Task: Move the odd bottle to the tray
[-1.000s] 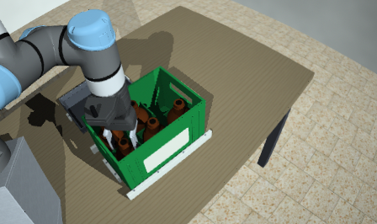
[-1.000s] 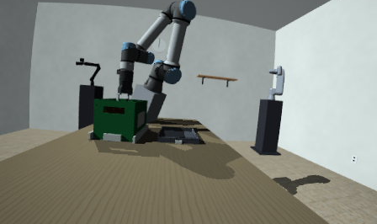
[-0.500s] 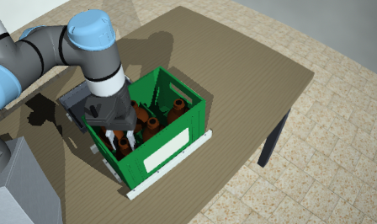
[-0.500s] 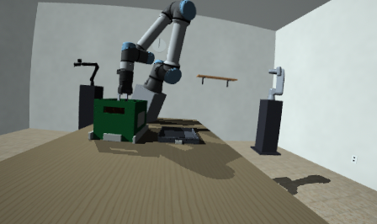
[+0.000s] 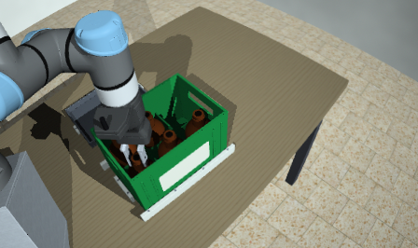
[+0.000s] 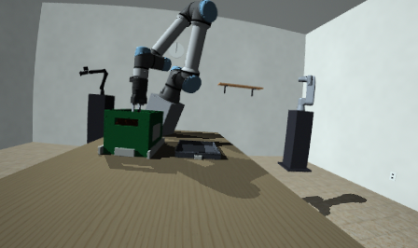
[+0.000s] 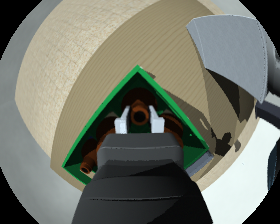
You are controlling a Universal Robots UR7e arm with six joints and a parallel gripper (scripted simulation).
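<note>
The crate lies 90 mm ahead of my hand, 50 mm to the left of it and 80 mm below it. From my hand the other things lie so: dark grey tray: 50 mm ahead, 330 mm to the left, 150 mm below.
</note>
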